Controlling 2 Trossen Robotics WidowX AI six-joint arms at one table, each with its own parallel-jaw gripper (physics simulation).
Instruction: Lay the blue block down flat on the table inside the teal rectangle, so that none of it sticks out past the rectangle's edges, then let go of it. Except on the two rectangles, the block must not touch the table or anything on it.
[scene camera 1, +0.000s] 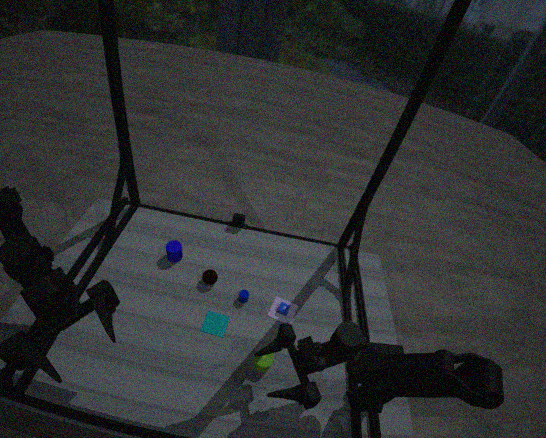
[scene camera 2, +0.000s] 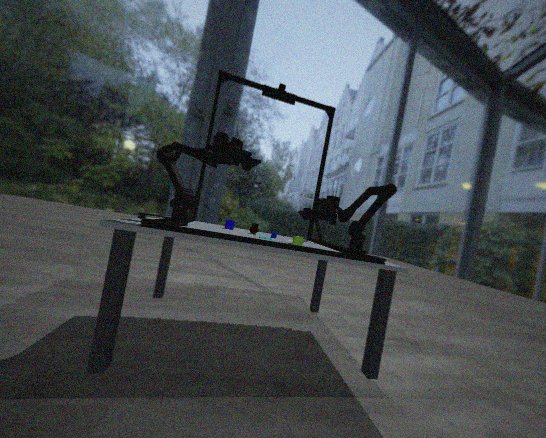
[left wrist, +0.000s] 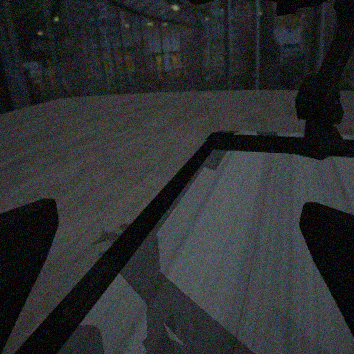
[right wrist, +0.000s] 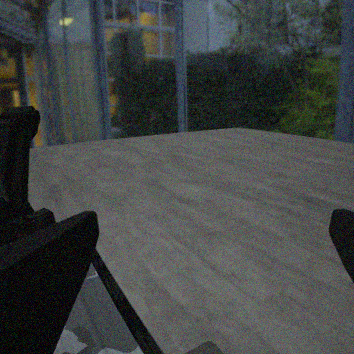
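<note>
My left gripper (scene camera 1: 260, 374) and (left wrist: 181, 212): open, holding nothing. My right gripper (scene camera 1: 88, 360), (scene camera 2: 256, 157) and (right wrist: 214, 222): open, holding nothing.
</note>
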